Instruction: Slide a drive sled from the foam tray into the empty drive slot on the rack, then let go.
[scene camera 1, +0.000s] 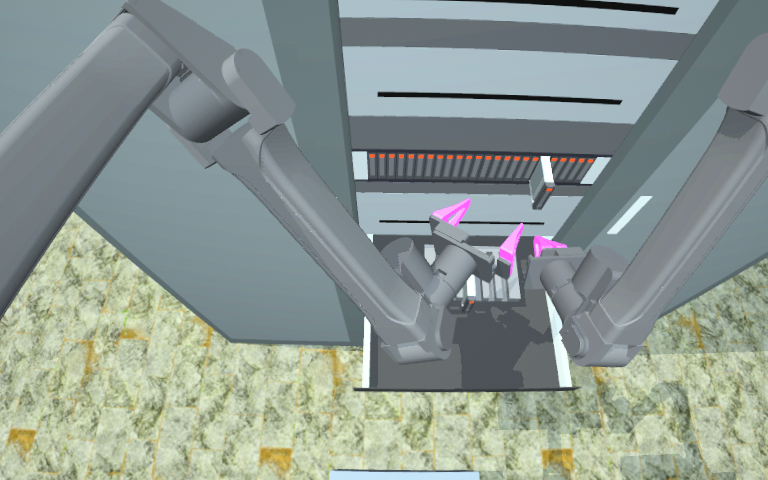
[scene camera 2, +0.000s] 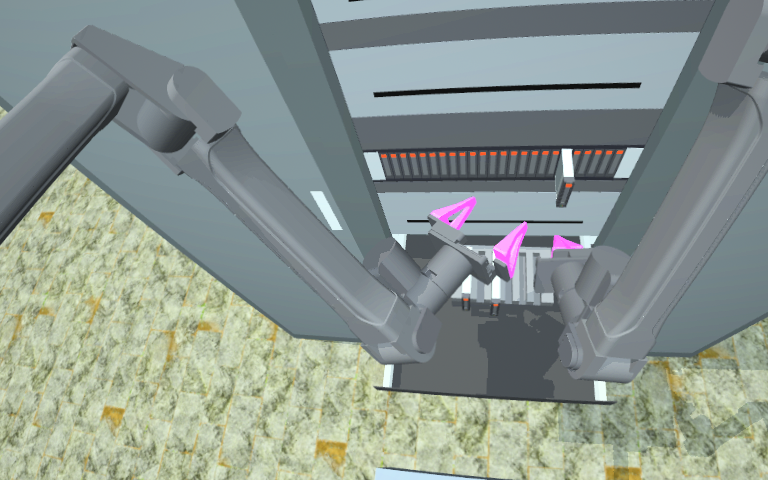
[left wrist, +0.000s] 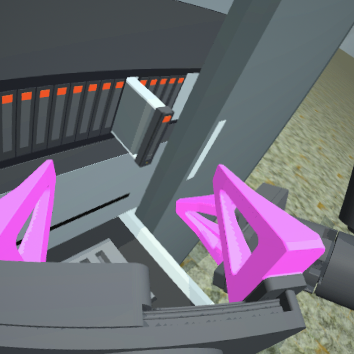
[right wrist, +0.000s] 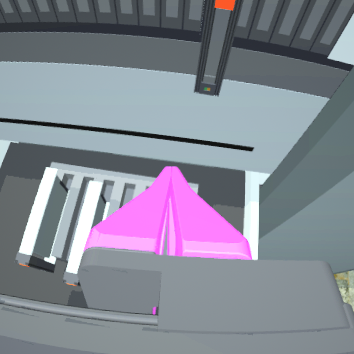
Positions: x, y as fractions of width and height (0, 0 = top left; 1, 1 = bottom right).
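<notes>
My left gripper (scene camera 2: 0.65, 0.44) is open and holds nothing. I find my left gripper in scene camera 1 (scene camera 1: 0.65, 0.44) too. The left wrist view has my left gripper (left wrist: 0.39, 0.48) as well. My right gripper (scene camera 1: 0.70, 0.50) is shut, and my right gripper holds nothing. I can also see my right gripper in scene camera 2 (scene camera 2: 0.72, 0.50). The right wrist view has my right gripper (right wrist: 0.48, 0.50) too. There is a dark pull-out shelf (scene camera 2: 0.67, 0.74) as well. The dark pull-out shelf appears in scene camera 1 (scene camera 1: 0.65, 0.73) besides. In the right wrist view I see the dark pull-out shelf (right wrist: 0.66, 0.55) too.
</notes>
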